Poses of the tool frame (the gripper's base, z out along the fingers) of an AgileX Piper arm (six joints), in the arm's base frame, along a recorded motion.
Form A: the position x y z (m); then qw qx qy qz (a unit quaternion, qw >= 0).
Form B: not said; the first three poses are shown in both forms.
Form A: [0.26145, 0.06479, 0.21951, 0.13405, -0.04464, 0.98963, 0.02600]
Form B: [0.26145, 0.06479, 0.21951, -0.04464, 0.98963, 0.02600, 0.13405]
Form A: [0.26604, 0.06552, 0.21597, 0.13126, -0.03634, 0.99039, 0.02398]
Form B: [0.26604, 0.06552, 0.21597, -0.03634, 0.99039, 0.02398, 0.13126]
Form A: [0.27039, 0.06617, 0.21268, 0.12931, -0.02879, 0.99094, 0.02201]
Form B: [0.27039, 0.06617, 0.21268, -0.02879, 0.99094, 0.02201, 0.12931]
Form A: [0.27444, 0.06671, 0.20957, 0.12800, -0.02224, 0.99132, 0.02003]
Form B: [0.27444, 0.06671, 0.20957, -0.02224, 0.99132, 0.02003, 0.12800]
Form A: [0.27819, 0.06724, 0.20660, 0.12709, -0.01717, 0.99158, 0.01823]
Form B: [0.27819, 0.06724, 0.20660, -0.01717, 0.99158, 0.01823, 0.12709]
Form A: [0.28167, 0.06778, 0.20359, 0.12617, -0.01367, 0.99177, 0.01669]
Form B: [0.28167, 0.06778, 0.20359, -0.01367, 0.99177, 0.01669, 0.12617]
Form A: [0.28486, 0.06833, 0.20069, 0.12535, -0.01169, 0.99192, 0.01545]
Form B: [0.28486, 0.06833, 0.20069, -0.01169, 0.99192, 0.01545, 0.12535]
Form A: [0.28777, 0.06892, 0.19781, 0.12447, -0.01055, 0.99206, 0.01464]
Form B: [0.28777, 0.06892, 0.19781, -0.01055, 0.99206, 0.01464, 0.12447]
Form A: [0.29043, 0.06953, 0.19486, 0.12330, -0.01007, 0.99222, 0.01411]
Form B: [0.29043, 0.06953, 0.19486, -0.01007, 0.99222, 0.01411, 0.12330]
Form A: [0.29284, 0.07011, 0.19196, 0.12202, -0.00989, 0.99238, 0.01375]
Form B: [0.29284, 0.07011, 0.19196, -0.00989, 0.99238, 0.01375, 0.12202]
